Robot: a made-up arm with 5 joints.
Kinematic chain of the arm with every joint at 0, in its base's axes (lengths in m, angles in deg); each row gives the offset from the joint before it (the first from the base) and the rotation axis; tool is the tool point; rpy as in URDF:
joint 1: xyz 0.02 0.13 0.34 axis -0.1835 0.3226 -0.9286
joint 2: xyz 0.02 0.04 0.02 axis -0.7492 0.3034 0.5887
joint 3: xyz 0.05 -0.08 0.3 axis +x
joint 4: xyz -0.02 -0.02 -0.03 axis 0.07 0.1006 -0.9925
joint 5: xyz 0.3 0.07 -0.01 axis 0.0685 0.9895 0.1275
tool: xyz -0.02 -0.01 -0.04 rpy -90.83 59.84 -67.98
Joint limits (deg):
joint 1: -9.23..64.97
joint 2: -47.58..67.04
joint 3: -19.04..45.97
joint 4: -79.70..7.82
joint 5: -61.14..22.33
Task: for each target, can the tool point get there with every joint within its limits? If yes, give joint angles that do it. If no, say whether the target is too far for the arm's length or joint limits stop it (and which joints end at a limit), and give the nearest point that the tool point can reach.
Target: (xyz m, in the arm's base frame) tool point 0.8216 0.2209 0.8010
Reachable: no: too far | nearest point 0.5031 0.1883 0.6094 | short by 0.373 m
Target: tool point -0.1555 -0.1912 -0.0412
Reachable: no: joint limits stop it (at a limit: joint 2, joint 3, joint 4) | nearest point -0.0073 -0.2173 0.5201 | short by 0.581 m
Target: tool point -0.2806 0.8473 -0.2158
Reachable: no: too far | nearest point -0.0400 0.5399 0.3229 | short by 0.665 m
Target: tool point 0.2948 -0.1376 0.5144
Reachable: yes | joints 58.77 -6.35 6.80 -7.40 -29.55
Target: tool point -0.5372 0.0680 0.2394
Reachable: no: joint limits stop it (at a limit: joint 1, joint 2, joint 3, joint 4, joint 5) | nearest point -0.0908 0.3629 0.3091 | short by 0.540 m
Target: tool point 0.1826 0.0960 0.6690
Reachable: yes | joints 10.73 -38.51 7.25 -49.57 7.03
